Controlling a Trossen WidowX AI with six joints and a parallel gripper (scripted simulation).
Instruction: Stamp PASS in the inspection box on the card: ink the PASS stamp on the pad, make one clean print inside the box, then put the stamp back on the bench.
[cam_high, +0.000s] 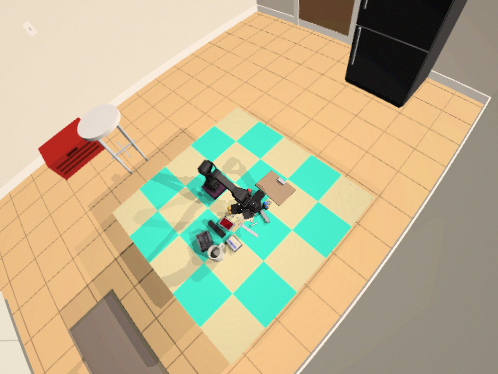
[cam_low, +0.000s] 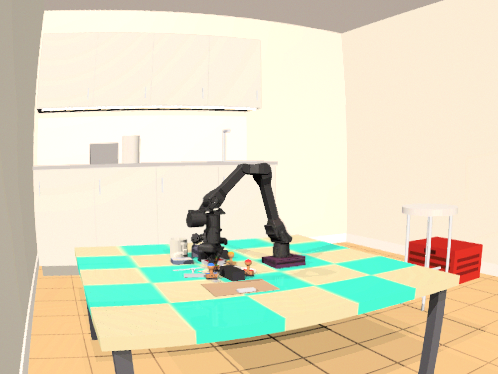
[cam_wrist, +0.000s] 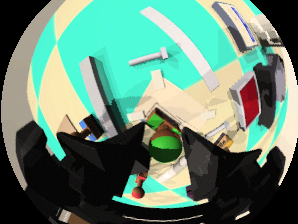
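Right now the green-knobbed stamp is right at my gripper tip. From my gripper tip the other things lie so: ruler: 7 cm ahead, 8 cm to the right, 2 cm below; black block: 2 cm behind, 11 cm to the left, 1 cm below; orange-knobbed stamp: 11 cm behind, 6 cm to the right, 1 cm below.
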